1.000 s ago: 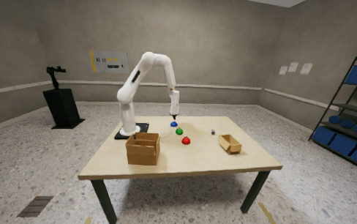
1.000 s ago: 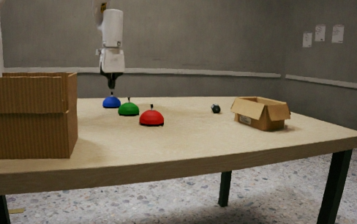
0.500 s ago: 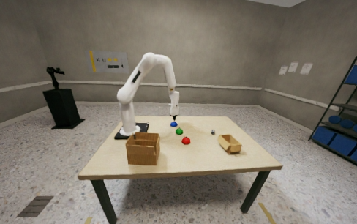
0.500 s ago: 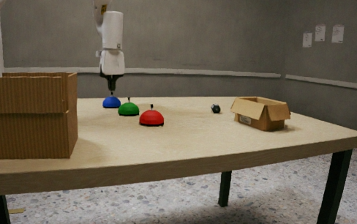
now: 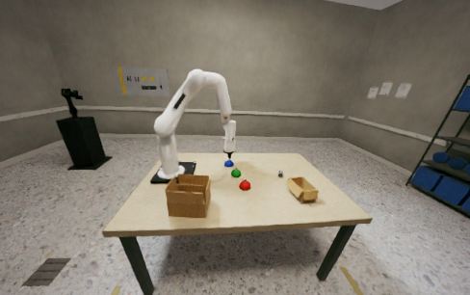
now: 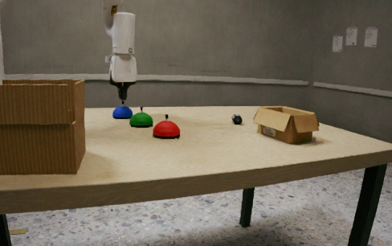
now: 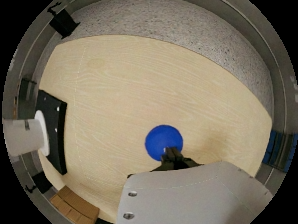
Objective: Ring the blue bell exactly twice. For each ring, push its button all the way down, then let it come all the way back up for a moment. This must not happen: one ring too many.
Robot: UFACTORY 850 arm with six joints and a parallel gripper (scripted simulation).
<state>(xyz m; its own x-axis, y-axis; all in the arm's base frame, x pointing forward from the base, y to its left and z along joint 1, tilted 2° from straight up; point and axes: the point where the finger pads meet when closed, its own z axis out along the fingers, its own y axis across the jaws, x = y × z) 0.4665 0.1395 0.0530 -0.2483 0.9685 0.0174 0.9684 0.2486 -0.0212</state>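
My hand is 5 cm above the blue bell. Also, from my hand: small dark object: 41 cm ahead, 21 cm to the right, 8 cm below; red bell: 32 cm to the right, 8 cm ahead, 5 cm below; green bell: 16 cm to the right, 5 cm below, 4 cm ahead.
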